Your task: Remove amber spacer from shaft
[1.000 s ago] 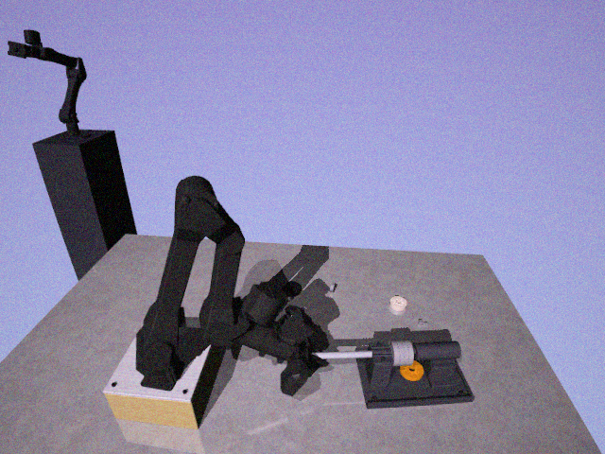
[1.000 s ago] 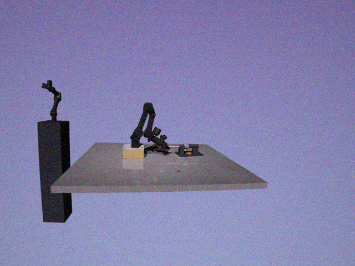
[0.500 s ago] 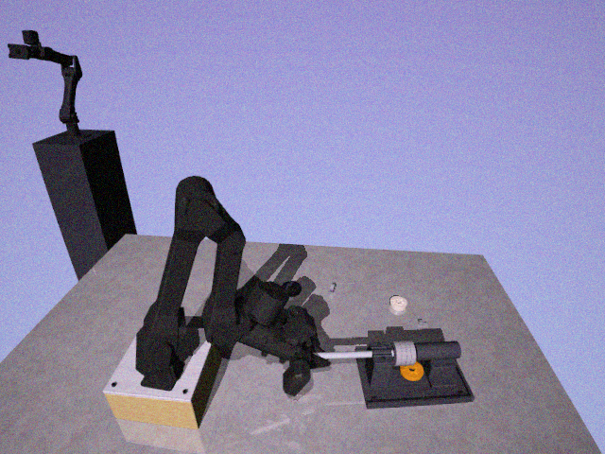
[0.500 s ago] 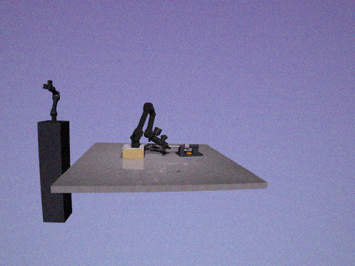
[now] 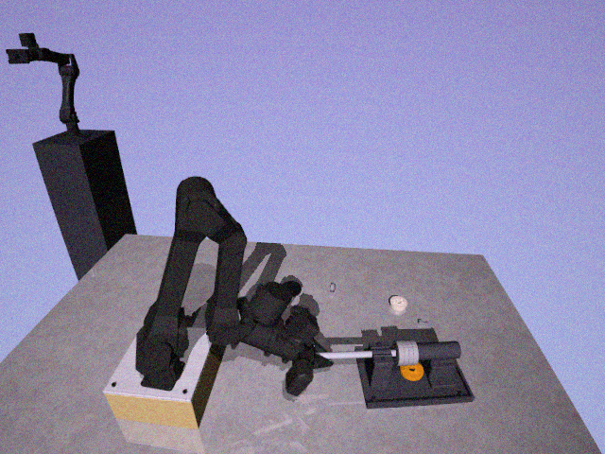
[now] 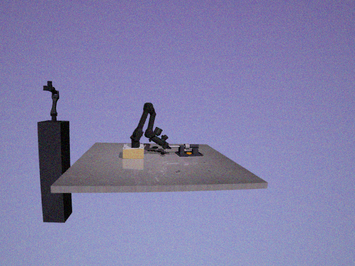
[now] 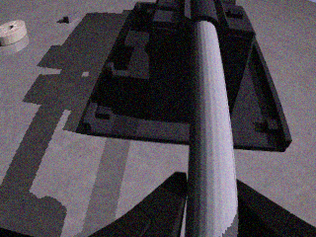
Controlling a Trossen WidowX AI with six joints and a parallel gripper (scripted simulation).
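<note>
Right now my gripper tip is 60 mm short of the grey shaft, 20 mm below it and 10 mm to the right of it. Also, from my gripper tip: amber spacer: 180 mm ahead, 50 mm to the left, 50 mm below; then grey spacer: 150 mm ahead, 30 mm to the left, 20 mm above; then white ring: 280 mm to the left, 160 mm ahead, 50 mm below.
</note>
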